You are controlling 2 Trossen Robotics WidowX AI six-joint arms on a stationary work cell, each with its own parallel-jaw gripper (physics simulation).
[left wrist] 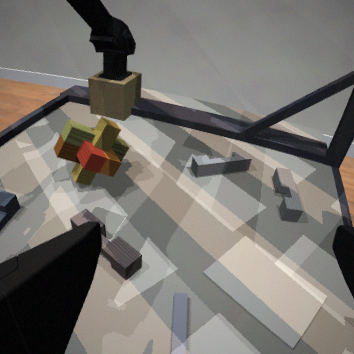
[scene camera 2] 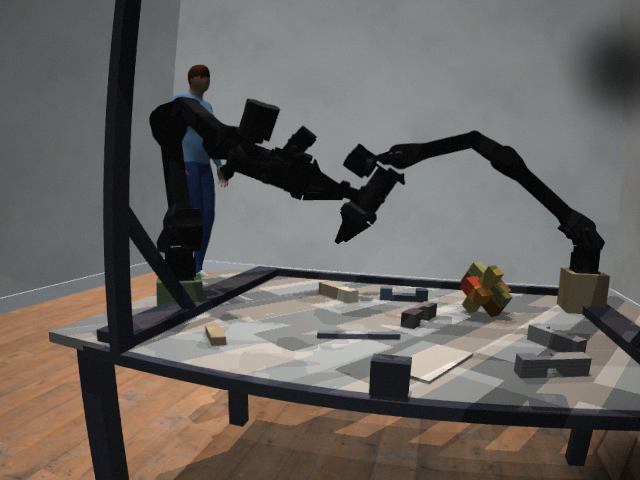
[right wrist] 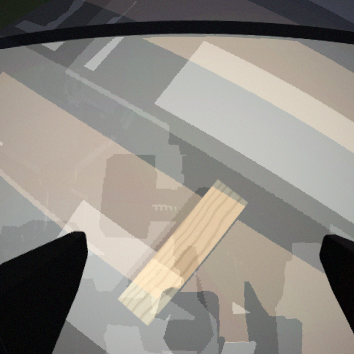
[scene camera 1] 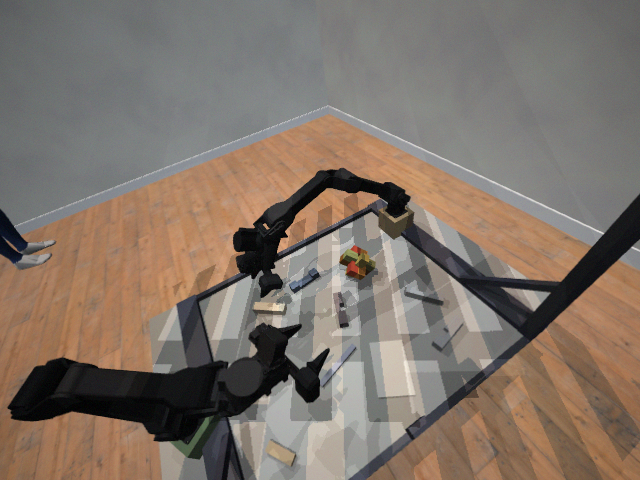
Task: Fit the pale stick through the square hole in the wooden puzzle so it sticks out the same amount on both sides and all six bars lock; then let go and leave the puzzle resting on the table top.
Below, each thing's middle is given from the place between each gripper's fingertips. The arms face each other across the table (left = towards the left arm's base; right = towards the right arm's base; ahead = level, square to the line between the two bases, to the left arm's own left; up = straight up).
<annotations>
I see the pale stick [right wrist: 173, 263] 300 mm ahead of my left hand, 20 mm to the right of it and 240 mm below it. Round my left hand: tan arm base [scene camera 2: 576, 290] 170 mm ahead, 620 mm to the right, 210 mm below.
I see the pale stick 120 mm below my right hand and 10 mm behind it. Round my right hand: tan arm base: 600 mm to the right, 140 mm behind, 90 mm below.
</annotations>
